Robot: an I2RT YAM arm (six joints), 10 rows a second.
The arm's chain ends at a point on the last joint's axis. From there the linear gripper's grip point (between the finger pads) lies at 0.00 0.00 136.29 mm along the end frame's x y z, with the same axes.
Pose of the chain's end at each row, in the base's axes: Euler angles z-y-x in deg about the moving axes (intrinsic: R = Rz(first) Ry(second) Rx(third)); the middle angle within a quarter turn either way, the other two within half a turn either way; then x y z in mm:
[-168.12, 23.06, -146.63, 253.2, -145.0, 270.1]
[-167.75, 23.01, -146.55, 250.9, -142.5, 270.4]
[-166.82, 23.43, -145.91, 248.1, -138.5, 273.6]
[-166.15, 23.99, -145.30, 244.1, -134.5, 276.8]
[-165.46, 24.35, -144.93, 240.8, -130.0, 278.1]
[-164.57, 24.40, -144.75, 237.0, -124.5, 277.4]
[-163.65, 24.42, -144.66, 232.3, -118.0, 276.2]
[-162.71, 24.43, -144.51, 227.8, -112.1, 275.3]
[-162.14, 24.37, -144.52, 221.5, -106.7, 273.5]
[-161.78, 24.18, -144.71, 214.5, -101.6, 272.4]
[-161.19, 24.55, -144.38, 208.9, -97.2, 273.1]
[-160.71, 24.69, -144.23, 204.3, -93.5, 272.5]
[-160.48, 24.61, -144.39, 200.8, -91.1, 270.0]
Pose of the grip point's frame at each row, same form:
[-168.12, 23.06, -146.63, 312.3, -209.2, 165.4]
[-167.75, 23.01, -146.55, 310.3, -206.5, 165.7]
[-166.82, 23.43, -145.91, 309.2, -202.6, 170.0]
[-166.15, 23.99, -145.30, 306.9, -198.9, 174.4]
[-165.46, 24.35, -144.93, 305.0, -194.3, 176.5]
[-164.57, 24.40, -144.75, 302.2, -188.1, 176.0]
[-163.65, 24.42, -144.66, 298.6, -180.7, 175.0]
[-162.71, 24.43, -144.51, 295.1, -174.0, 174.3]
[-162.14, 24.37, -144.52, 289.3, -167.9, 172.4]
[-161.78, 24.18, -144.71, 282.4, -162.1, 170.9]
[-161.19, 24.55, -144.38, 278.1, -157.5, 172.3]
[-160.71, 24.69, -144.23, 274.2, -153.4, 172.0]
[-160.48, 24.61, -144.39, 270.8, -150.5, 169.3]

